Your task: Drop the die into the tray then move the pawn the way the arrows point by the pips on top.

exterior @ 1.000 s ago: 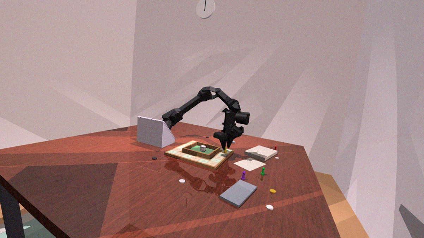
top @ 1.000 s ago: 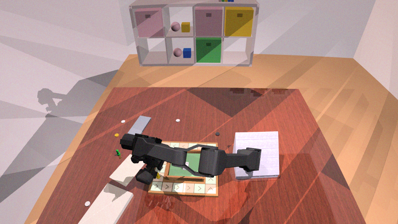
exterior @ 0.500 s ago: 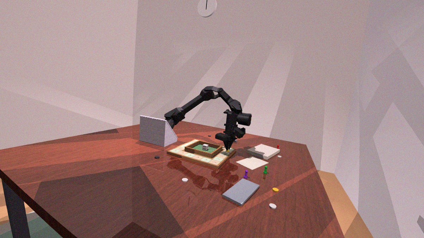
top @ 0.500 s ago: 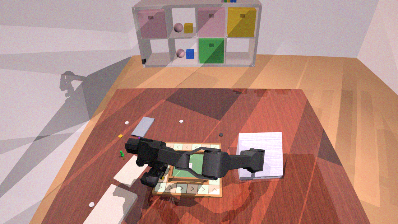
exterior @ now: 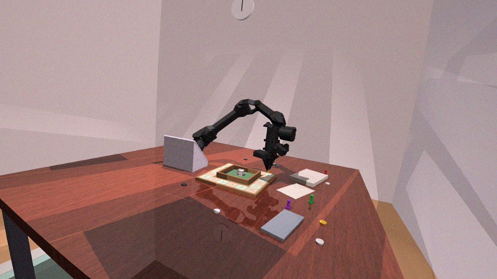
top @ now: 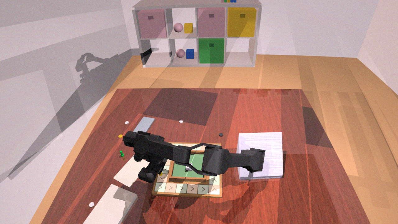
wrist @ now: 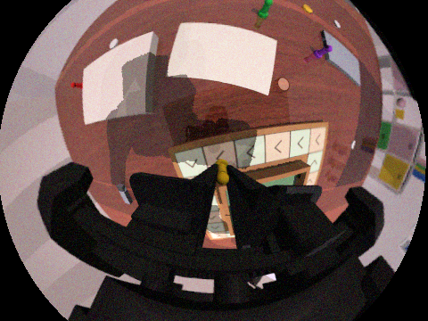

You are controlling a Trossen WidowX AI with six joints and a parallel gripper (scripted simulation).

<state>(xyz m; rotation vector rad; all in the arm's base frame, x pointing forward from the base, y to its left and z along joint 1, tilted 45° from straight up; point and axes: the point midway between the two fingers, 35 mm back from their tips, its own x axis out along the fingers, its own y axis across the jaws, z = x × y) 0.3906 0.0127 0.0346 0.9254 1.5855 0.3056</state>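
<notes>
My gripper tip is now 120 mm past the white die, 40 mm to the left of it and 30 mm above it. Round my gripper tip: green pawn 210 mm ahead, 140 mm to the right, 40 mm below; green tray 120 mm behind, 60 mm to the right, 40 mm below; yellow pawn 10 mm above.
</notes>
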